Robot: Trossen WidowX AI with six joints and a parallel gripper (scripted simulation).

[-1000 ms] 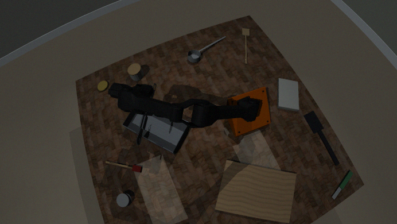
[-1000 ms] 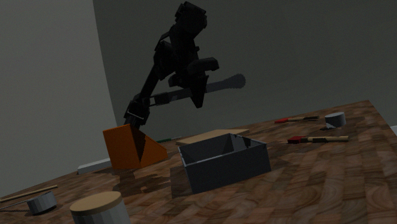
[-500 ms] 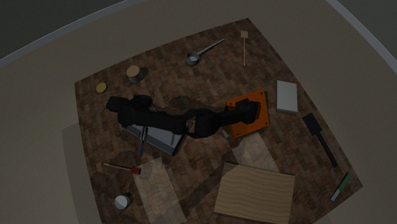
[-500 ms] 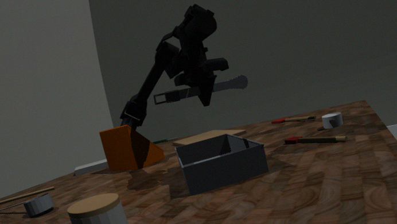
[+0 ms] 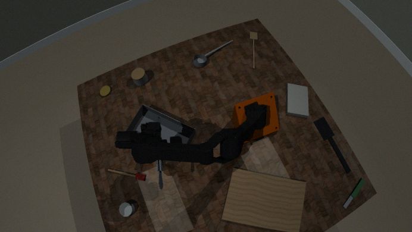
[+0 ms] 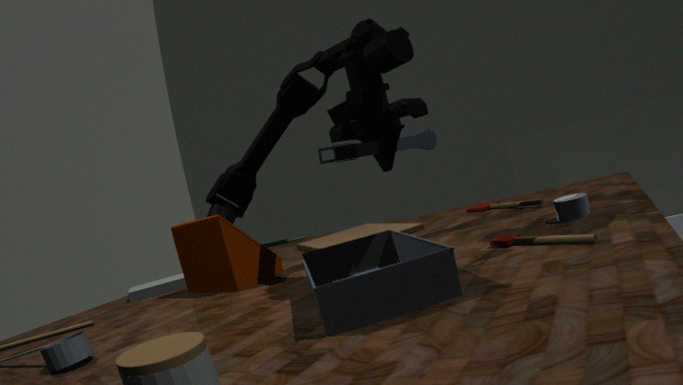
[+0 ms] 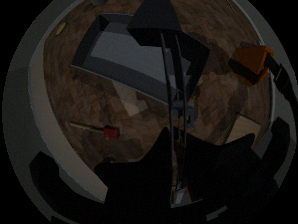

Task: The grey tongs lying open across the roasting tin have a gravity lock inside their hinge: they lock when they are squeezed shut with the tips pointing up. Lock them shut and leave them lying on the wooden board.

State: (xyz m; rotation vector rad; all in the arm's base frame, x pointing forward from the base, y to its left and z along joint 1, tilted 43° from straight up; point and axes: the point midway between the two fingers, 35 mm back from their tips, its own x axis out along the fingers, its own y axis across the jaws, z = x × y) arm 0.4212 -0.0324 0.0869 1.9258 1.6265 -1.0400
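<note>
My gripper tip is 330 mm past the wooden board, 350 mm to the right of it and 150 mm above it. Also, from my gripper tip: lidded can (20 mm ahead, 500 mm to the right, 130 mm below); then white cylinder (270 mm ahead, 160 mm to the left, 140 mm below); then grey roasting tin (140 mm to the right, 130 mm below).
</note>
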